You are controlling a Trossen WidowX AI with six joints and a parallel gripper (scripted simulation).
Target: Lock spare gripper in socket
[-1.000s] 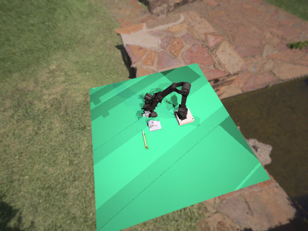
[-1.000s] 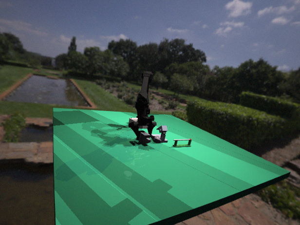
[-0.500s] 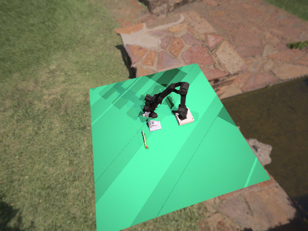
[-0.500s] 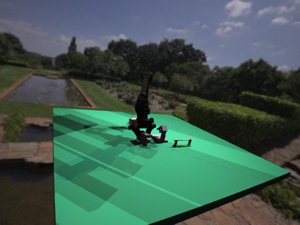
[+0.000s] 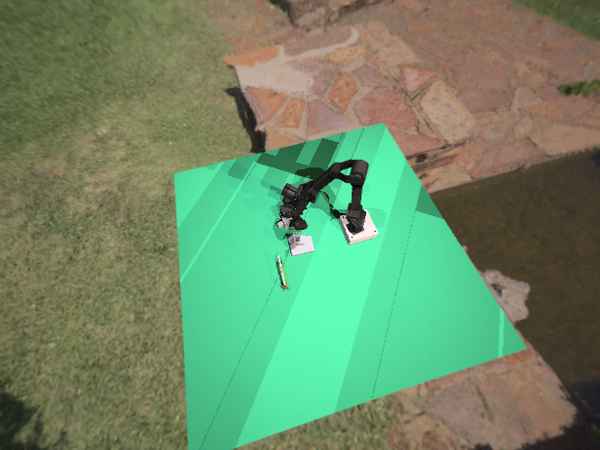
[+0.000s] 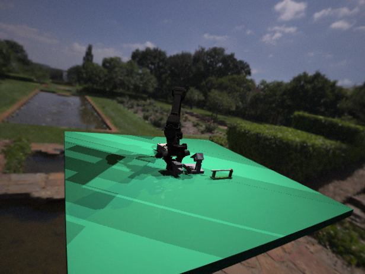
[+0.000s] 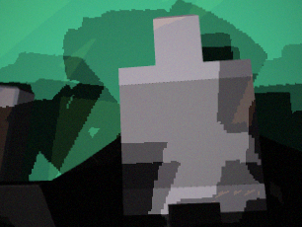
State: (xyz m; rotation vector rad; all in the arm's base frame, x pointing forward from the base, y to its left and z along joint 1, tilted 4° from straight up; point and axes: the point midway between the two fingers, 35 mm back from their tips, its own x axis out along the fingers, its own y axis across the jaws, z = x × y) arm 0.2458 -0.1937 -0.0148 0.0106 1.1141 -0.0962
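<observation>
My gripper tip is 140 mm to the right of the grey mount, 40 mm below it and 10 mm short of it. Round my gripper tip: spare gripper: 10 mm above; then green cradle: 230 mm to the left, 140 mm ahead, 10 mm above.
</observation>
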